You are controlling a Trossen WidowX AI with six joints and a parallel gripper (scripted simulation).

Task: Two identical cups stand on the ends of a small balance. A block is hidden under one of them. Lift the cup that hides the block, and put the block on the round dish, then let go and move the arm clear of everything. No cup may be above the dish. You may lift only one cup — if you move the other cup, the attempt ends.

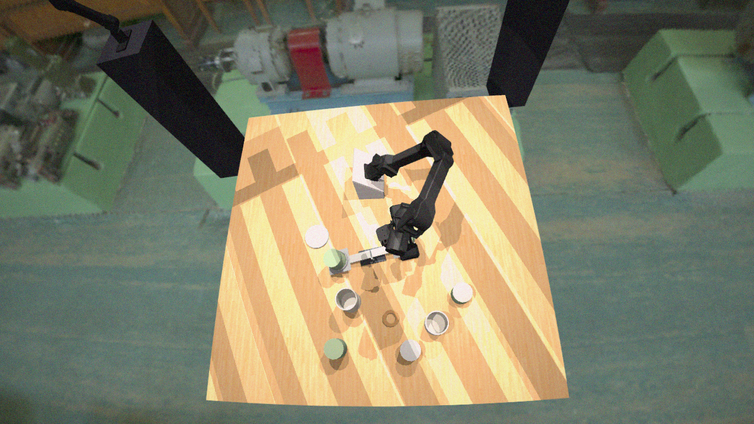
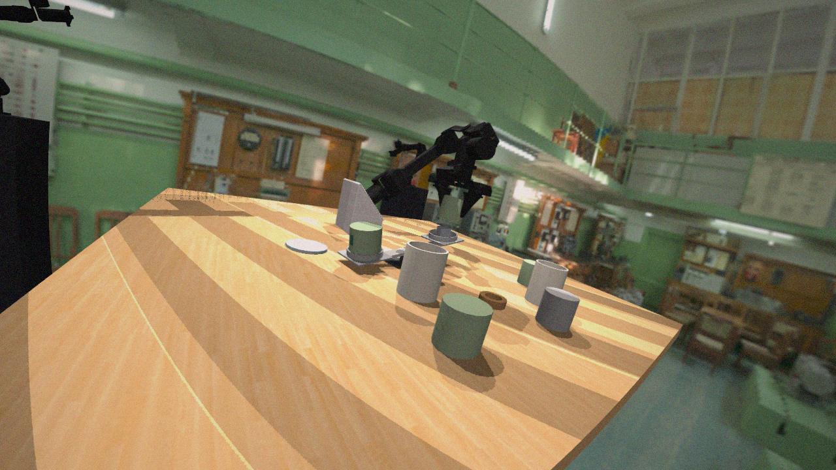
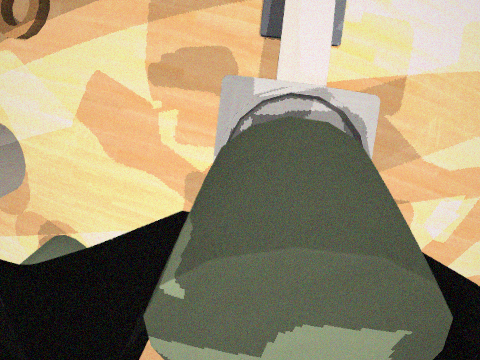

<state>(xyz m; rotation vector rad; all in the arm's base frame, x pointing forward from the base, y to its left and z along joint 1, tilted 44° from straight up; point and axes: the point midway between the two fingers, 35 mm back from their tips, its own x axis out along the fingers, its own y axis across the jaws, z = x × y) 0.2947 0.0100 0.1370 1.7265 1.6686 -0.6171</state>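
Now: gripper tip 50 mm above the grey block and 10 mm to the left of it. From my gripper tip the other things lie so: grey cylinder: 350 mm ahead, 100 mm below, 20 mm to the right; round light-blue dish: 350 mm to the right, 140 mm below, 100 mm behind; small grey balance: 130 mm to the right, 100 mm below, 10 mm ahead.
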